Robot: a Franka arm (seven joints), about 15 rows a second.
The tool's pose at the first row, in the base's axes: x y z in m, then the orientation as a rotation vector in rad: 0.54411, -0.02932, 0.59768, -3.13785, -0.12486, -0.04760
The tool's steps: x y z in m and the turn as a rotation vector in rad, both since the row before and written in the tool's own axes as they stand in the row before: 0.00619, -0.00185, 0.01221, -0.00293, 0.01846, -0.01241; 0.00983, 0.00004, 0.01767, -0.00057, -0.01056, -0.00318; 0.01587, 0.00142, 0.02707, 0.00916, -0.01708, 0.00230; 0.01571, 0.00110, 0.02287, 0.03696, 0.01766, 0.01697; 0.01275, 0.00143, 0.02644, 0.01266, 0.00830, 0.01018; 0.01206, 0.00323, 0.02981, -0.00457, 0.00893, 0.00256; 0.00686, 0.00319, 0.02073, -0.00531, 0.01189, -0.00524; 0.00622, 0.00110, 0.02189, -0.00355, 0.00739, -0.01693; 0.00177, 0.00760, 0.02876, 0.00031, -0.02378, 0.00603
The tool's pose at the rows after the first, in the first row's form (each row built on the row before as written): 0.55050, -0.02696, 0.58566, 3.13586, 0.14421, 0.07674; 0.56114, -0.02608, 0.56849, 3.13486, 0.14911, 0.06020; 0.57810, -0.02601, 0.54205, -3.13227, -0.14559, -0.03271; 0.59431, -0.02550, 0.51951, -3.09513, -0.11809, -0.05691; 0.60805, -0.02477, 0.49354, -3.08231, -0.10199, -0.06838; 0.62155, -0.02547, 0.46419, -3.08633, -0.09762, -0.08237; 0.62966, -0.02710, 0.44373, -3.09059, -0.10517, -0.10135; 0.63732, -0.02670, 0.42228, -3.09303, -0.13103, -0.11371; 0.64179, -0.03278, 0.39345, -3.09500, -0.12254, -0.07671
